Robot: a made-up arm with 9 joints. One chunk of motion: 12 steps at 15 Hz.
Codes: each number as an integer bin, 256 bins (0 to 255) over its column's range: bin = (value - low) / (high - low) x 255, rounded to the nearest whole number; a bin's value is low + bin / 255 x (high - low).
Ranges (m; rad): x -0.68..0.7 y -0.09..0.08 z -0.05..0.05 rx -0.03..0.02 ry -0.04..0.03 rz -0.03..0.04
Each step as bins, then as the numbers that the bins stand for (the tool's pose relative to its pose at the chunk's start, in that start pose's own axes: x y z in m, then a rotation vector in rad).
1 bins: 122 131 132 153 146 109
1 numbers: -0.0198 -0.0027 0.0018 0.0000 0.0001 -0.0001
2 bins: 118 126 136 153 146 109
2 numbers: -0.0414 -0.0060 0.0033 0.0000 0.0001 -0.0001
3 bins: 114 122 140 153 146 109
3 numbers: -0.0631 -0.0087 0.0049 0.0000 0.0001 -0.0001
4 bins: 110 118 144 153 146 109
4 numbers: -0.0847 -0.0113 0.0065 0.0000 0.0001 -0.0001
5 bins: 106 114 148 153 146 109
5 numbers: -0.1064 -0.0140 0.0080 0.0000 0.0001 -0.0001
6 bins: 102 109 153 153 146 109
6 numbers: -0.1280 -0.0173 0.0100 0.0000 0.0001 -0.0001
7 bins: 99 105 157 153 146 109
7 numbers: -0.1442 -0.0200 0.0116 0.0000 0.0001 -0.0001
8 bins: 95 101 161 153 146 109
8 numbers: -0.1659 -0.0227 0.0131 0.0000 0.0001 -0.0001
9 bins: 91 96 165 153 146 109
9 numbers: -0.1875 -0.0260 0.0147 0.0000 0.0001 -0.0001
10 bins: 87 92 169 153 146 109
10 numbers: -0.2092 -0.0287 0.0163 0.0000 0.0001 -0.0001
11 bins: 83 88 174 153 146 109
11 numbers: -0.2308 -0.0313 0.0182 0.0000 0.0001 -0.0001
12 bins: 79 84 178 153 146 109
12 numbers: -0.2525 -0.0340 0.0198 0.0000 0.0001 -0.0001
